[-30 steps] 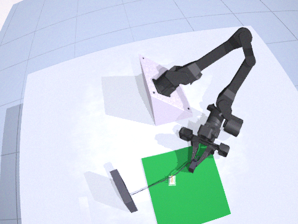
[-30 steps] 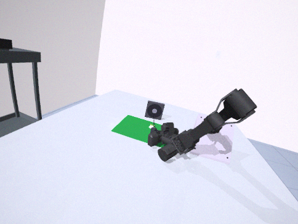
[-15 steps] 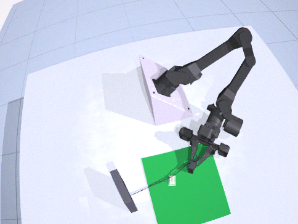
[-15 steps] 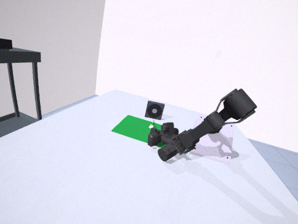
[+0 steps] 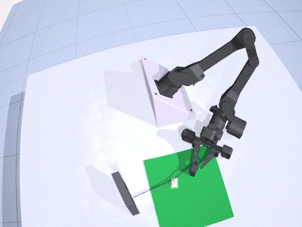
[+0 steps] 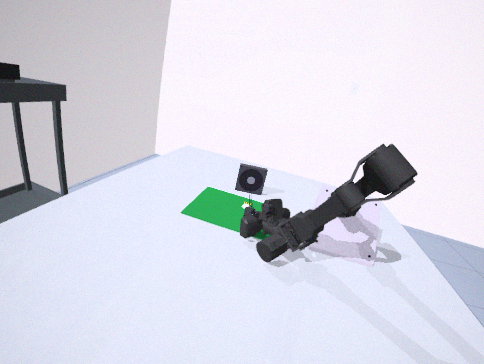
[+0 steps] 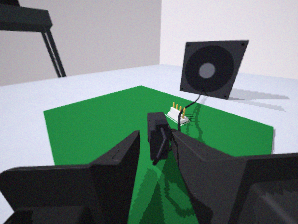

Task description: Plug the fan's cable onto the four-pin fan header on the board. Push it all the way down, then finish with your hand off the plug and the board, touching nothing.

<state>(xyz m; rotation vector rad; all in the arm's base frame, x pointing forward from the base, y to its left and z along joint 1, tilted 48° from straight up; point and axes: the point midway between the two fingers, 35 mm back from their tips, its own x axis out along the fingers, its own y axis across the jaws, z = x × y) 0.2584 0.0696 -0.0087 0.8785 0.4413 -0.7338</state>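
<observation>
My gripper tip is now 10 mm to the left of the dark fan plug and 10 mm above it. From my gripper tip the other things lie so: green board 60 mm ahead, 50 mm to the right, 50 mm below; then white four-pin header 20 mm ahead, 80 mm to the right, 30 mm below; then dark fan 30 mm ahead, 230 mm to the right, 30 mm above.
</observation>
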